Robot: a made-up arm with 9 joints. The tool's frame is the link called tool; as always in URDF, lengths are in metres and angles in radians. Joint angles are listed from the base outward.
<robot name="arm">
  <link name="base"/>
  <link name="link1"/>
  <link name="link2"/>
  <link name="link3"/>
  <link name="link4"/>
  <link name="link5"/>
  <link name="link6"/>
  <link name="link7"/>
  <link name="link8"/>
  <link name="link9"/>
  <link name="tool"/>
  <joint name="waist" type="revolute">
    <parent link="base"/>
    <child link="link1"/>
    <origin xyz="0.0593 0.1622 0.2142" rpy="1.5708 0 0"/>
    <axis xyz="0 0 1"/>
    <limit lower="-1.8" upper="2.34"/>
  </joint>
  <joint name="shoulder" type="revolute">
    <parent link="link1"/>
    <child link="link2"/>
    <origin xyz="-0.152 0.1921 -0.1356" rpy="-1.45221 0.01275 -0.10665"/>
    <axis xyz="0 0 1"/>
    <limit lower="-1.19" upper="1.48"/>
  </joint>
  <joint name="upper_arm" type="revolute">
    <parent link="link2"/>
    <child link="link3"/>
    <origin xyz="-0.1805 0.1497 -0.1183" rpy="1.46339 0 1.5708"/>
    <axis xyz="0 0 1"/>
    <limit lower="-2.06" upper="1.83"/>
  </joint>
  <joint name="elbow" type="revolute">
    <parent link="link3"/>
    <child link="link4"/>
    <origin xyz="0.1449 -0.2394 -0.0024" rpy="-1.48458 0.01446 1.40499"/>
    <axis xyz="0 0 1"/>
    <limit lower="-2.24" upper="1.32"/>
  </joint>
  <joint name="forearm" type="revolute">
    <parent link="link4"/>
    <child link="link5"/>
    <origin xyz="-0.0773 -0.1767 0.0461" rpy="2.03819 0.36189 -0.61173"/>
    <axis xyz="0 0 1"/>
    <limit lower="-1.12" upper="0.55"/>
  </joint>
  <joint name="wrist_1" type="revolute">
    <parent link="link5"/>
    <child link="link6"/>
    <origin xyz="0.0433 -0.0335 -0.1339" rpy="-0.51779 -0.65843 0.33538"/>
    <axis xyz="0 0 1"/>
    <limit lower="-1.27" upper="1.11"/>
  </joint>
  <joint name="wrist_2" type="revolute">
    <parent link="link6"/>
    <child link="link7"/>
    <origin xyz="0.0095 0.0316 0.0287" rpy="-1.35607 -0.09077 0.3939"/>
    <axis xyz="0 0 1"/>
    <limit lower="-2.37" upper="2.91"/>
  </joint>
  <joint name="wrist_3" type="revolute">
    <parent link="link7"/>
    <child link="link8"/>
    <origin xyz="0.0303 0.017 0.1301" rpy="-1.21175 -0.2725 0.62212"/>
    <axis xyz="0 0 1"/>
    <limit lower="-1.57" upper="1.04"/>
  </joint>
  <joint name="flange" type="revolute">
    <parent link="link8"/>
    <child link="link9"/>
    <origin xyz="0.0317 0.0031 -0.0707" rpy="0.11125 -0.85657 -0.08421"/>
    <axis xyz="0 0 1"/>
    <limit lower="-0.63" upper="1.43"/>
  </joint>
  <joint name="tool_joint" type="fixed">
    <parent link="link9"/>
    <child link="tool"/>
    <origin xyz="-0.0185 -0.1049 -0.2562" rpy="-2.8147 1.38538 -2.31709"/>
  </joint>
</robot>
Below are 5 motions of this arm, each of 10 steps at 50 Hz.
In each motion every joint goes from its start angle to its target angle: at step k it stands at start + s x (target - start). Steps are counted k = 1, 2, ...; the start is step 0. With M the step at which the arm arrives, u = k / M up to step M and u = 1 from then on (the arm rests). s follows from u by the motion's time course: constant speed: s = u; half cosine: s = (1 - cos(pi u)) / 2; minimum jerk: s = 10 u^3 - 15 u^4 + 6 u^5.
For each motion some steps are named. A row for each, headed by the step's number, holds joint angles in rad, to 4 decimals.
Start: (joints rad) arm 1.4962 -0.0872 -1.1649 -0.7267 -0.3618 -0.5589 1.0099 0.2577 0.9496
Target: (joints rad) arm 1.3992 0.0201 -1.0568 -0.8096 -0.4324 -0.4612 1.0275 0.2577 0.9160
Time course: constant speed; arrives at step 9
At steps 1, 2, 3, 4, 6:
1: 1.4854 -0.0753 -1.1529 -0.7359 -0.3696 -0.5480 1.0119 0.2577 0.9459
2: 1.4746 -0.0634 -1.1409 -0.7451 -0.3775 -0.5372 1.0138 0.2577 0.9421
3: 1.4639 -0.0514 -1.1289 -0.7543 -0.3853 -0.5263 1.0158 0.2577 0.9384
4: 1.4531 -0.0395 -1.1169 -0.7635 -0.3932 -0.5155 1.0177 0.2577 0.9347
6: 1.4315 -0.0157 -1.0928 -0.7820 -0.4089 -0.4938 1.0216 0.2577 0.9272

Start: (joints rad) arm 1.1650 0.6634 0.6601 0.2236 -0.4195 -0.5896 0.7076 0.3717 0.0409
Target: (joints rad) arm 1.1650 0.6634 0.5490 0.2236 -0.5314 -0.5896 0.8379 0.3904 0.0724
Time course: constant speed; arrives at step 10
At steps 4, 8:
4: 1.1650 0.6634 0.6157 0.2236 -0.4643 -0.5896 0.7597 0.3792 0.0535
8: 1.1650 0.6634 0.5712 0.2236 -0.5090 -0.5896 0.8118 0.3867 0.0661

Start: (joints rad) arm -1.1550 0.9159 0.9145 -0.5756 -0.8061 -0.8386 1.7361 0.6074 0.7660
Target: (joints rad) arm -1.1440 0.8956 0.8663 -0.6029 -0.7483 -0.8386 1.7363 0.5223 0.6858
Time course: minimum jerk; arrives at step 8
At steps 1, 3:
1: -1.1548 0.9156 0.9137 -0.5760 -0.8052 -0.8386 1.7361 0.6060 0.7647
3: -1.1520 0.9103 0.9012 -0.5831 -0.7902 -0.8386 1.7362 0.5840 0.7439

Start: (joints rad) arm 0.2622 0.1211 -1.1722 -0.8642 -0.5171 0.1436 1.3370 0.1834 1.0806
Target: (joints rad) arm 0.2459 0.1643 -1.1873 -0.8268 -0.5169 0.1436 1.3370 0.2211 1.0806
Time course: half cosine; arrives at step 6
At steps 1, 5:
1: 0.2611 0.1240 -1.1732 -0.8617 -0.5171 0.1436 1.3370 0.1859 1.0806
5: 0.2470 0.1614 -1.1863 -0.8293 -0.5169 0.1436 1.3370 0.2186 1.0806

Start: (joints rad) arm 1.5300 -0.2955 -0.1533 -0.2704 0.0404 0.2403 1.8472 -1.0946 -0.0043
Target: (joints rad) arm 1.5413 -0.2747 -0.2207 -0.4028 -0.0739 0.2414 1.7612 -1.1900 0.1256
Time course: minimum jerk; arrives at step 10
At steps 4, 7, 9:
4: 1.5336 -0.2889 -0.1747 -0.3124 0.0041 0.2406 1.8199 -1.1249 0.0369
7: 1.5395 -0.2781 -0.2097 -0.3812 -0.0553 0.2412 1.7752 -1.1744 0.1044
9: 1.5412 -0.2749 -0.2201 -0.4017 -0.0729 0.2414 1.7619 -1.1892 0.1245

